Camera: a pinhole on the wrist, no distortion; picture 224 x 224 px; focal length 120.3 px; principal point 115.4 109.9 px. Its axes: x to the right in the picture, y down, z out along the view. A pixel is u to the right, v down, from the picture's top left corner.
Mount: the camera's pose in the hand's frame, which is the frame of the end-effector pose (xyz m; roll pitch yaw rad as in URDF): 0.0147 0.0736 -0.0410 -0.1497 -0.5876 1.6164
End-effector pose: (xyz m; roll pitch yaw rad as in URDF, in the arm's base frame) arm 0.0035 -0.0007 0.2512 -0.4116 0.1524 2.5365
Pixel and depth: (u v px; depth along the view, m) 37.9 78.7 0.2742
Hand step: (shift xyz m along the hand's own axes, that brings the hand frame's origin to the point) 0.0579 -0.2279 0.0956
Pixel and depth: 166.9 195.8 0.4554
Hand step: -0.3716 -0.0046 0.4015
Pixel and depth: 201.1 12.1 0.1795
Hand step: 0.1323 0.0749 0.1957
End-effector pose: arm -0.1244 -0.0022 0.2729 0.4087 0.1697 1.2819
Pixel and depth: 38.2 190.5 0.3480
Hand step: -0.2512 -0.2963 0.0926
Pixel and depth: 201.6 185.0 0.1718
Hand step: -0.1176 0.0847 0.1553
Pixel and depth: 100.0 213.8 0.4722
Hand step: -0.4459 -0.2231 0.2635
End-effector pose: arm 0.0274 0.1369 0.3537 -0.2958 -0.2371 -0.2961
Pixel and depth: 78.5 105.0 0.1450
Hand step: 0.0043 -0.0440 0.0544
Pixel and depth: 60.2 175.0 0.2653
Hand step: -0.1559 -0.1693 0.0920
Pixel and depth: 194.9 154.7 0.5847
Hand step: -0.2884 0.0789 0.6274
